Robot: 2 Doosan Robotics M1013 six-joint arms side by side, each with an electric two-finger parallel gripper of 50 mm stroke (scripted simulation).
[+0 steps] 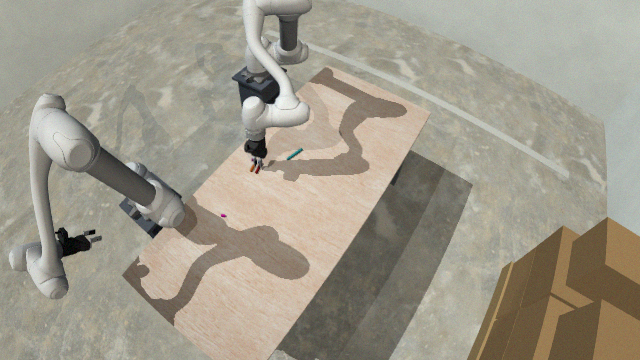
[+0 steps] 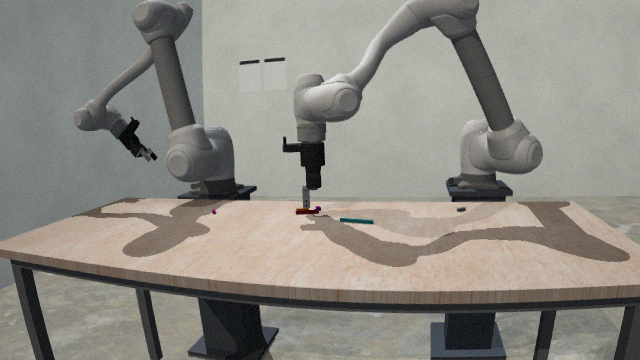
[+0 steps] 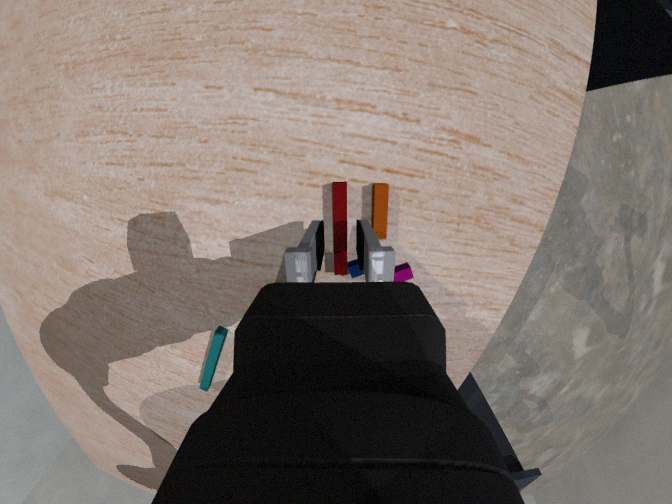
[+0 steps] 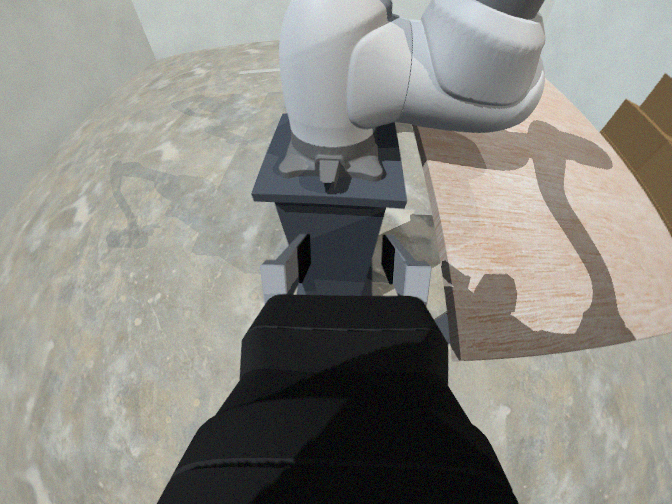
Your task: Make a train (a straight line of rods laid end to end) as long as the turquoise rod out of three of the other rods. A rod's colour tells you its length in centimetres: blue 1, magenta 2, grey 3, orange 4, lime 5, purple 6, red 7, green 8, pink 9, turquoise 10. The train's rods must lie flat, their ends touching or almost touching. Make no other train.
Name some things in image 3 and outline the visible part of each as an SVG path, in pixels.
My left gripper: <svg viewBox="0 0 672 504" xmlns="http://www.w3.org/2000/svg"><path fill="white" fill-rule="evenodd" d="M151 503L525 504L488 427L477 416L472 414L446 373L445 328L417 285L405 281L394 282L396 252L392 246L382 246L368 220L356 221L356 251L359 268L364 270L366 282L314 283L317 271L321 270L325 251L323 220L312 220L298 247L288 247L285 250L283 257L286 283L276 282L262 287L244 314L234 335L233 373L209 410L201 414L191 424Z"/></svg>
A turquoise rod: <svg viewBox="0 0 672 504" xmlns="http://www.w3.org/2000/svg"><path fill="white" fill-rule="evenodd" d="M220 325L214 333L199 387L206 392L211 385L228 329Z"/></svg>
A red rod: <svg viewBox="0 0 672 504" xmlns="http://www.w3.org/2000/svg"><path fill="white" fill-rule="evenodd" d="M332 182L334 275L347 275L347 182Z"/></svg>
An orange rod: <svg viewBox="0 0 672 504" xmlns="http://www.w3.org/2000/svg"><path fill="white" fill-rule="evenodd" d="M373 183L372 228L378 239L386 239L389 184Z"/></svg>
